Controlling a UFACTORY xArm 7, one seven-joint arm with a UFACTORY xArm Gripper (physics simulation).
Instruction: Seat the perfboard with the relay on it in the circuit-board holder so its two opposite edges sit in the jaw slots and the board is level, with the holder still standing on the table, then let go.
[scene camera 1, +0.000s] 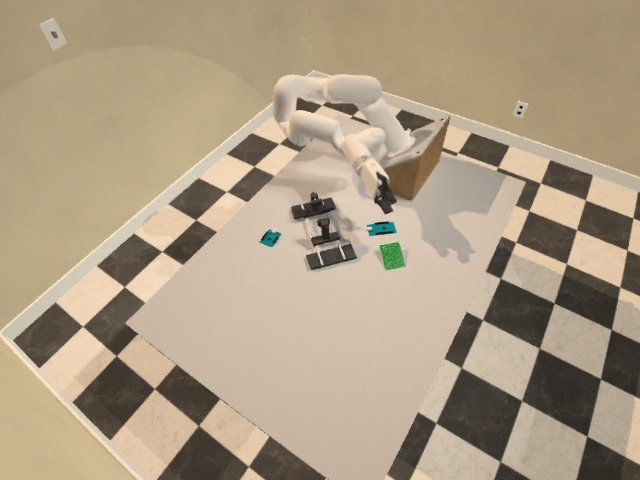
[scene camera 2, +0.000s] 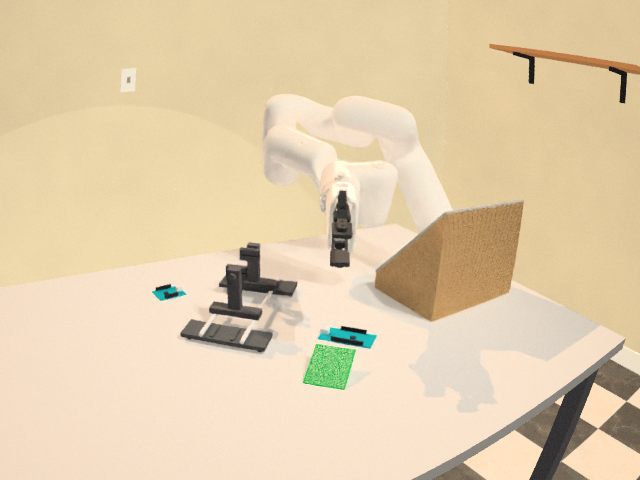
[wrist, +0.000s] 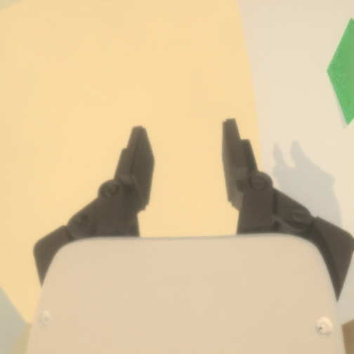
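Seen in the pictures: gripper, fingertip midpoint: (scene camera 1: 391, 208) (scene camera 2: 341, 251); arm's base, link origin: (scene camera 1: 401, 148) (scene camera 2: 444, 239).
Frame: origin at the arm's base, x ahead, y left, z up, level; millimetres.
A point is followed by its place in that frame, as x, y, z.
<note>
The green perfboard (scene camera 1: 392, 256) {426, 160, -103} (scene camera 2: 329, 366) {426, 158, -102} (wrist: 343, 72) rests on the table, apparently tilted, with a shadow beside it. No relay shows on its visible face. The circuit-board holder (scene camera 1: 330, 256) {529, -28, -103} (scene camera 2: 226, 334) {527, -22, -103} stands on the table left of the perfboard in the scene views: black feet, pale rods and two upright jaw posts, with no board between them. My gripper (scene camera 1: 387, 203) {384, 114, 80} (scene camera 2: 340, 245) {384, 114, 80} (wrist: 185, 139) is partly open and empty. It is above the table, behind the perfboard and right of the holder in scene camera 2.
A teal board (scene camera 1: 374, 228) {332, 47, -117} (scene camera 2: 368, 339) {293, 100, -117} lies just behind the perfboard. A smaller teal board (scene camera 1: 272, 240) {561, -255, -117} (scene camera 2: 164, 296) {571, -254, -117} lies left of the holder. A brown wedge-shaped block (scene camera 1: 421, 165) {114, 118, 50} (scene camera 2: 475, 258) {27, 122, 1} stands at the right, near the arm's base.
</note>
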